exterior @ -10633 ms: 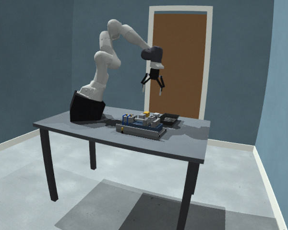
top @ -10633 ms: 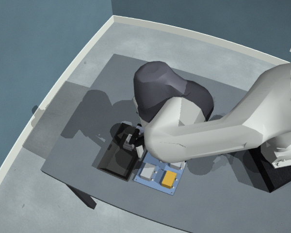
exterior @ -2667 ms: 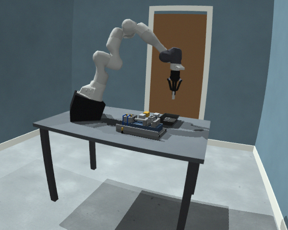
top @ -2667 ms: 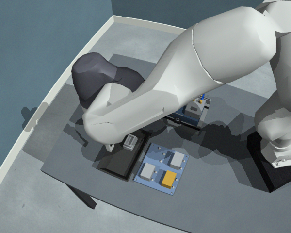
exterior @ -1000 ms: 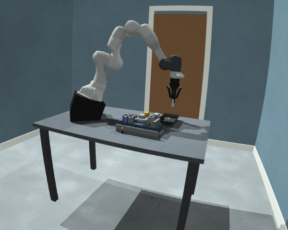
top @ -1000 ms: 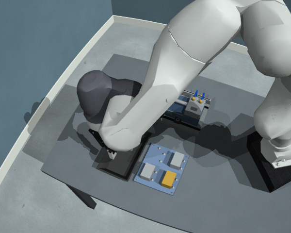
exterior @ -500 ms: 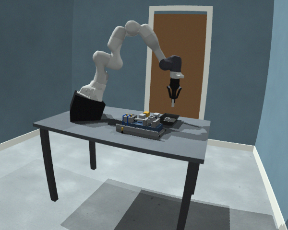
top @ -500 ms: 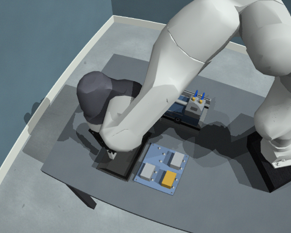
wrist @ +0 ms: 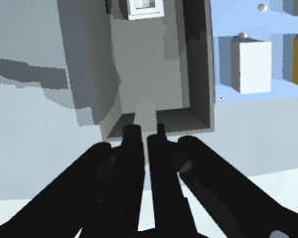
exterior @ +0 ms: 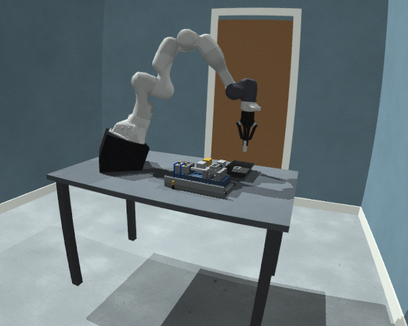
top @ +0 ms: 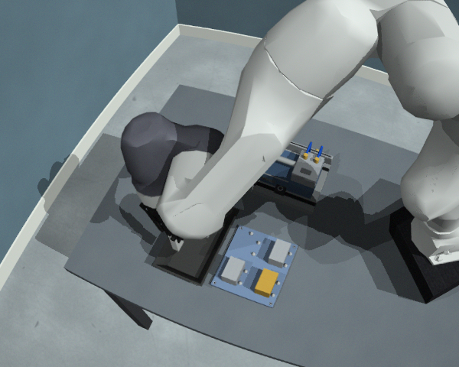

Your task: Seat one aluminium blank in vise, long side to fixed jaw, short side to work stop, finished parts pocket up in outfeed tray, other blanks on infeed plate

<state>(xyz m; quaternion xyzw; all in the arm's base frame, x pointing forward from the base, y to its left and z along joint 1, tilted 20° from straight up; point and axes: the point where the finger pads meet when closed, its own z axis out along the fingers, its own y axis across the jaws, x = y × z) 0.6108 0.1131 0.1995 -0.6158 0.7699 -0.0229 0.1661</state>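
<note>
My hand is 35 cm to the left of the moving jaw, 14 cm past it and 7 cm above it. The rest, counted from my hand: blue infeed plate: 18 cm behind, 15 cm below, 4 cm to the right; fixed jaw: 36 cm to the right, 8 cm behind, 7 cm below; brass blank: 22 cm behind, 12 cm below, 1 cm to the left.
</note>
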